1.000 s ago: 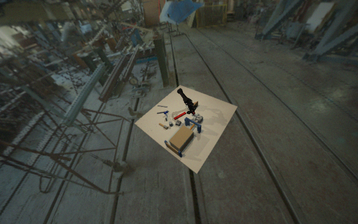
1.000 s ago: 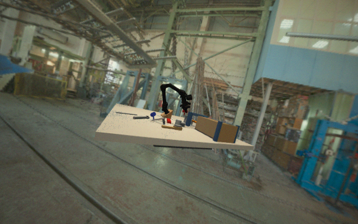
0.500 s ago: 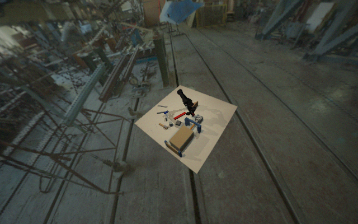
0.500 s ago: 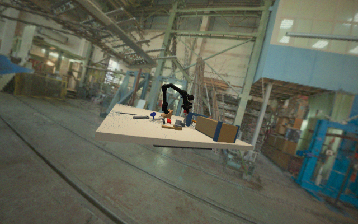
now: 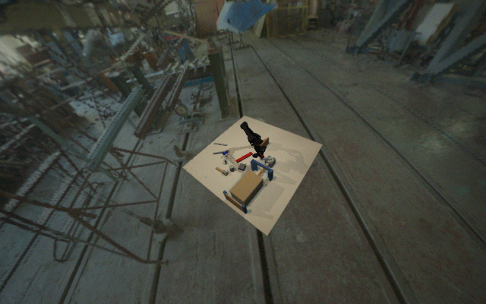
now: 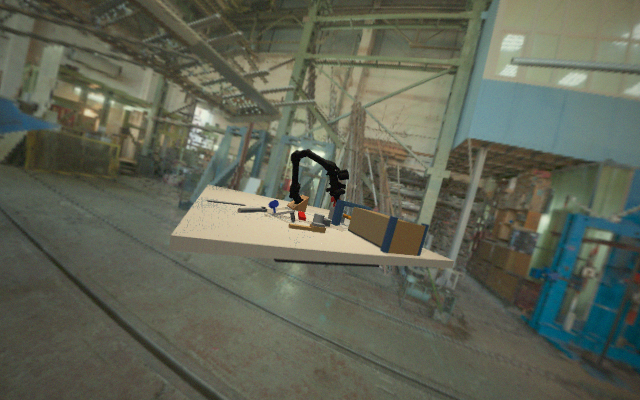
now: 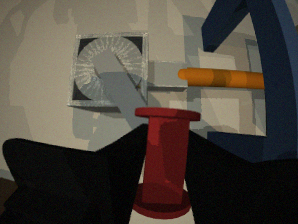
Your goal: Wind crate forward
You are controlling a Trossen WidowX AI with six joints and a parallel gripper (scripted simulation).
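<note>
My gripper tip is now 20 mm past the winch handle, 20 mm to the right of it and 30 mm above it. The rest, counted from my gripper tip: red knob 20 mm to the right; blue steel frame 100 mm ahead, 60 mm to the left, 30 mm below; grey winch 70 mm behind, 60 mm to the left, 100 mm below.
</note>
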